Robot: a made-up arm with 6 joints.
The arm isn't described. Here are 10 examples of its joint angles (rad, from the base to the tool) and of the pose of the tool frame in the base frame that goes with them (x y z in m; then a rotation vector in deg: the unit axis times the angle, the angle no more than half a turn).
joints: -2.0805 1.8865 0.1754 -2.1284 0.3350 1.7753
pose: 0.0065 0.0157 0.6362 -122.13 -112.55 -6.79
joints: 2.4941 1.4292 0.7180 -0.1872 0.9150 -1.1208
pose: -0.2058 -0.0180 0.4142 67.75 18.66 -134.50
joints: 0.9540 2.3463 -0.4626 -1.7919 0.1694 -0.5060
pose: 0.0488 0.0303 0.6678 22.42 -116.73 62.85
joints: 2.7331 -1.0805 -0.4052 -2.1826 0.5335 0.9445
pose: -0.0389 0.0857 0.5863 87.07 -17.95 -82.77
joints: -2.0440 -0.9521 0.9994 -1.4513 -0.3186 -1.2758
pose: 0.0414 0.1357 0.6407 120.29 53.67 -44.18
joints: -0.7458 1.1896 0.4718 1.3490 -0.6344 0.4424
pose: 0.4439 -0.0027 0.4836 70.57 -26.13 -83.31
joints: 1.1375 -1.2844 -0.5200 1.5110 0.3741 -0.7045
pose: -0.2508 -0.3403 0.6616 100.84 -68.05 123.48
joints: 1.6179 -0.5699 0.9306 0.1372 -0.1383 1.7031
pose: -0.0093 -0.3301 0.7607 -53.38 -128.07 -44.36
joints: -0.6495 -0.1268 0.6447 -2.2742 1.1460 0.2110
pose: 0.1120 -0.0360 0.5464 -37.80 -54.76 161.48
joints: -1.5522 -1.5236 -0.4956 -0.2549 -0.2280 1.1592
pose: 0.3184 0.1989 0.5663 -29.67 -69.79 77.37
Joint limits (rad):
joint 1: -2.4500..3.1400
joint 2: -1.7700..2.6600
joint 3: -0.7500..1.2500
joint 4: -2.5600..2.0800
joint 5: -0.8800..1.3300
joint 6: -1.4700..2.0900
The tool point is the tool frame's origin. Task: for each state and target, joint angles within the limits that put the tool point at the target. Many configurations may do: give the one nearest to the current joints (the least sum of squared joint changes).
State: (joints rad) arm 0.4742 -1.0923 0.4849 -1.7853 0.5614 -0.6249
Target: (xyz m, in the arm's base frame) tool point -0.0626 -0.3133 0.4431
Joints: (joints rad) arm 0.7648 -0.9118 -0.2412 -0.8502 0.7447 -0.1859
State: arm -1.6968 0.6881 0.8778 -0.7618 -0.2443 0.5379
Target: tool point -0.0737 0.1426 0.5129
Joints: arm -1.6120 0.4284 0.5986 -0.9621 -0.1442 0.3313
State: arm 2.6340 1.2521 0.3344 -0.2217 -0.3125 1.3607
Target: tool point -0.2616 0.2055 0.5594
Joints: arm 3.1400 1.6677 0.9076 -0.4057 -0.2970 1.7142
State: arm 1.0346 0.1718 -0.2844 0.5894 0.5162 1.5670
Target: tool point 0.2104 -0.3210 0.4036
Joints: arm 0.7169 0.3041 -0.2500 0.3867 0.5082 1.6169
